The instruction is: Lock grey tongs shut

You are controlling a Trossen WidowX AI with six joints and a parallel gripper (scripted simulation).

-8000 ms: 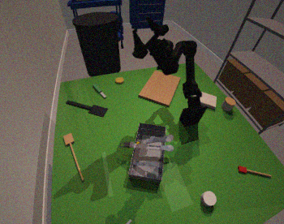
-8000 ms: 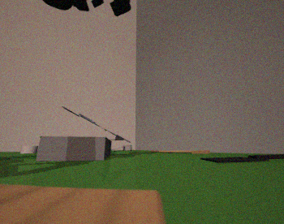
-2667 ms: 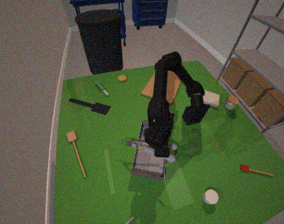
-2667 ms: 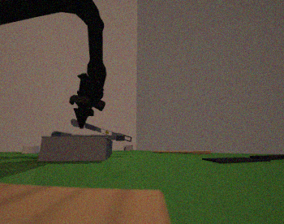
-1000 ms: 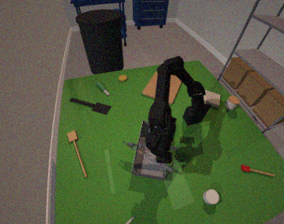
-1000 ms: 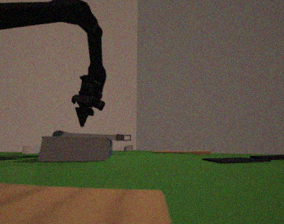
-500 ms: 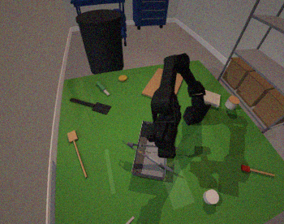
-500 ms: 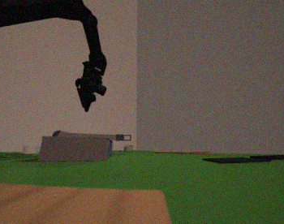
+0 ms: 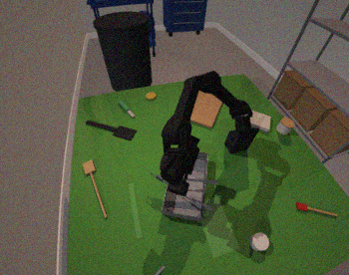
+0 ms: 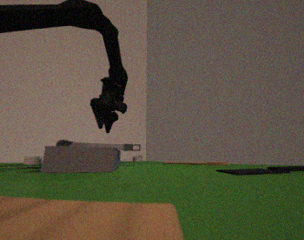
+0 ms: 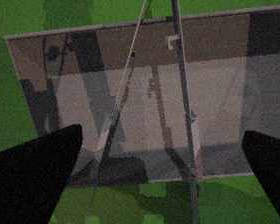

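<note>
Right now the grey roasting tin is 3 cm behind my gripper tip, 2 cm to the right of it and 10 cm below it. Also, from my gripper tip: black spatula: 29 cm ahead, 44 cm to the right, 13 cm below; green-handled item: 19 cm ahead, 58 cm to the right, 13 cm below; wooden board: 29 cm behind, 53 cm to the right, 13 cm below.
</note>
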